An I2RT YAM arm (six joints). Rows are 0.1 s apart.
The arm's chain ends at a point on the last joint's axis. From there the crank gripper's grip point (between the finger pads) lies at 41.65 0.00 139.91 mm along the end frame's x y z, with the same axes.
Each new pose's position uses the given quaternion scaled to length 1; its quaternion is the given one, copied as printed.
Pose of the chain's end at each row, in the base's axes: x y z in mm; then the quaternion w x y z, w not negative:
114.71 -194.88 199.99 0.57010 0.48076 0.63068 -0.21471
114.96 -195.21 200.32 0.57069 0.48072 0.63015 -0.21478
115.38 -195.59 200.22 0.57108 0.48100 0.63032 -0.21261
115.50 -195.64 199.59 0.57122 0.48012 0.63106 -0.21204
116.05 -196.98 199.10 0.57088 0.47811 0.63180 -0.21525
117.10 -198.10 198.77 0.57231 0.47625 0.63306 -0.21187
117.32 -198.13 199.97 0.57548 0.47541 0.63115 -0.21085
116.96 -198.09 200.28 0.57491 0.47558 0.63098 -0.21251
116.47 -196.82 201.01 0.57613 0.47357 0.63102 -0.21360
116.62 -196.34 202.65 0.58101 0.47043 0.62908 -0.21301
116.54 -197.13 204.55 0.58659 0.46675 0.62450 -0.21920
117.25 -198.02 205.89 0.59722 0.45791 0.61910 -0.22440
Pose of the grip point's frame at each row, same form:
191.11 -294.40 125.38 0.57010 0.48076 0.63068 -0.21471
191.43 -294.83 125.90 0.57069 0.48072 0.63015 -0.21478
192.28 -294.81 125.71 0.57108 0.48100 0.63032 -0.21261
192.61 -294.67 125.06 0.57122 0.48012 0.63106 -0.21204
192.72 -296.48 124.73 0.57088 0.47811 0.63180 -0.21525
194.77 -296.89 124.49 0.57231 0.47625 0.63306 -0.21187
195.67 -297.04 126.56 0.57548 0.47541 0.63115 -0.21085
194.91 -297.30 126.86 0.57491 0.47558 0.63098 -0.21251
194.57 -296.24 128.04 0.57613 0.47357 0.63102 -0.21360
195.76 -295.98 131.10 0.58101 0.47043 0.62908 -0.21301
195.58 -298.48 135.33 0.58659 0.46675 0.62450 -0.21920
197.49 -300.97 140.52 0.59722 0.45791 0.61910 -0.22440

